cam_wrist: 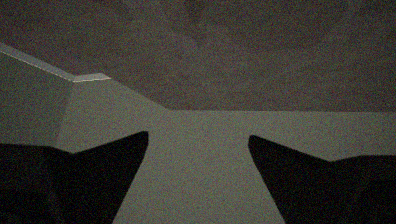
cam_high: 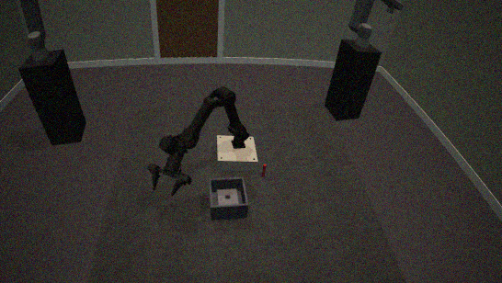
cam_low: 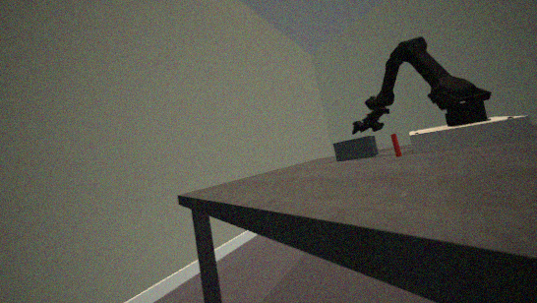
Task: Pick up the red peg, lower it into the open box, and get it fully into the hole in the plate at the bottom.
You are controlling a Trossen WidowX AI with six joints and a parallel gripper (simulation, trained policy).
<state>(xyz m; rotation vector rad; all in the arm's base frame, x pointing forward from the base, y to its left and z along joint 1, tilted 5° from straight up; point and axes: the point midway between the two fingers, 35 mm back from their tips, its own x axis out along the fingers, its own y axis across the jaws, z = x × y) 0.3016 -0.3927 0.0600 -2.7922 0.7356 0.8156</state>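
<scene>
Now: gripper tip 490 mm to the right of the red peg, 140 mm past it and 110 mm above it. The rest, counted from my gripper tip: grey box (280 mm to the left, 120 mm below).
</scene>
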